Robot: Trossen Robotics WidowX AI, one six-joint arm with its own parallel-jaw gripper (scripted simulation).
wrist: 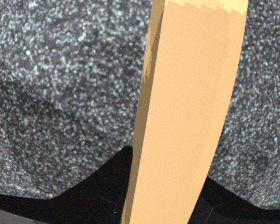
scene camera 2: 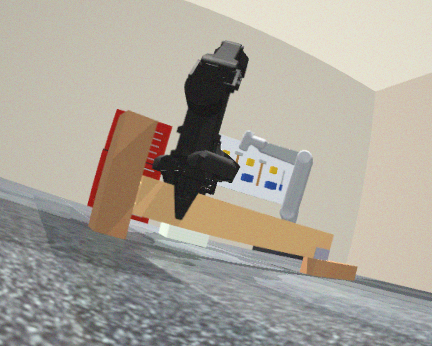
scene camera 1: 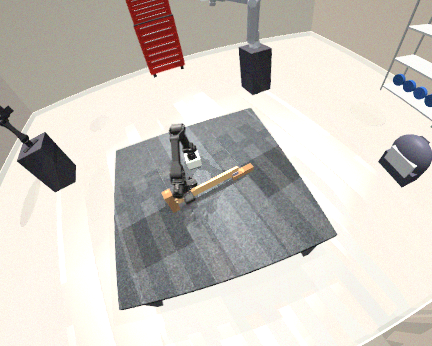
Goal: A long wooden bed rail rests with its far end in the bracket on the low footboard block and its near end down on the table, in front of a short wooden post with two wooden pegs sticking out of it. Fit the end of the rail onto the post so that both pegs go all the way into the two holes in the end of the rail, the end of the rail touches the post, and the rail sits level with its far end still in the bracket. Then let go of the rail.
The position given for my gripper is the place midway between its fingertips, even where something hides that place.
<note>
In view: my gripper [scene camera 2: 175, 218], a wooden rail [scene camera 2: 155, 199] and a wooden post [scene camera 2: 115, 199].
The wooden rail shows as well in the wrist view [wrist: 190, 62]. My gripper is seen too in the wrist view [wrist: 147, 155].
</note>
